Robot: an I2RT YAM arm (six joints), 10 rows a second.
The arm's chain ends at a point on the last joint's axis. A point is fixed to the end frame.
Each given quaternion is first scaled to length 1.
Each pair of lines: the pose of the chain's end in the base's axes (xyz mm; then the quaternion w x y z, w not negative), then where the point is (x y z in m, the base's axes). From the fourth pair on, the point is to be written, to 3 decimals.
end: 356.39 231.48 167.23 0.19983 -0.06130 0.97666 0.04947
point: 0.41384 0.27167 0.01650
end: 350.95 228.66 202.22 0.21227 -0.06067 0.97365 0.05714
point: 0.41203 0.27146 0.05365
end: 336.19 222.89 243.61 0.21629 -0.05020 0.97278 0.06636
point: 0.39888 0.26804 0.09641
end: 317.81 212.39 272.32 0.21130 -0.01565 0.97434 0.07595
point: 0.381 0.258 0.126
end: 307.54 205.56 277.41 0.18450 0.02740 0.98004 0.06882
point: 0.365 0.247 0.127
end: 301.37 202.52 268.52 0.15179 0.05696 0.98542 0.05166
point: 0.351 0.237 0.114
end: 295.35 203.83 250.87 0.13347 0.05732 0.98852 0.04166
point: 0.339 0.236 0.094
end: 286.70 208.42 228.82 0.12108 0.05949 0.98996 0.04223
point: 0.326 0.241 0.071
